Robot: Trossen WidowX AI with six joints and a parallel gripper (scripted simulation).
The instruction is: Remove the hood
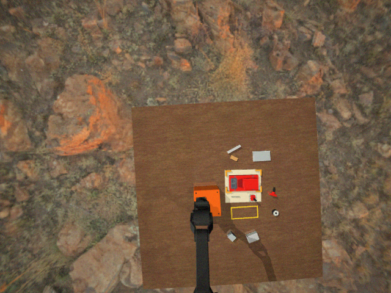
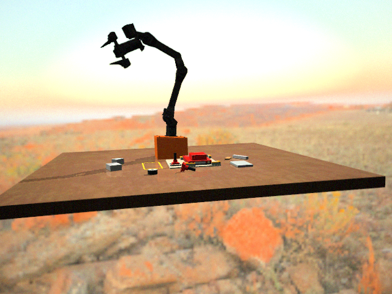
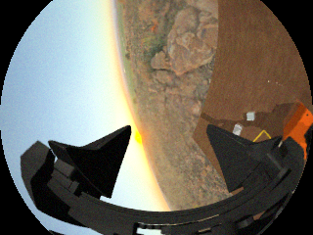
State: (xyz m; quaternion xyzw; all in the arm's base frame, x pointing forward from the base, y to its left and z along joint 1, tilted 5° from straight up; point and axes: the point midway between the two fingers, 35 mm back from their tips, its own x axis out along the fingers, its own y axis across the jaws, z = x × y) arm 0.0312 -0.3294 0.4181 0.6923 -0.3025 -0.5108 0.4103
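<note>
My gripper tip is 50 cm above the red hood, 40 cm to the right of it and 31 cm short of it. The rest, counted from my gripper tip: brown piece: 57 cm to the left, 53 cm below, 23 cm ahead; then black wheel: 53 cm below, 48 cm ahead, 17 cm to the left.
</note>
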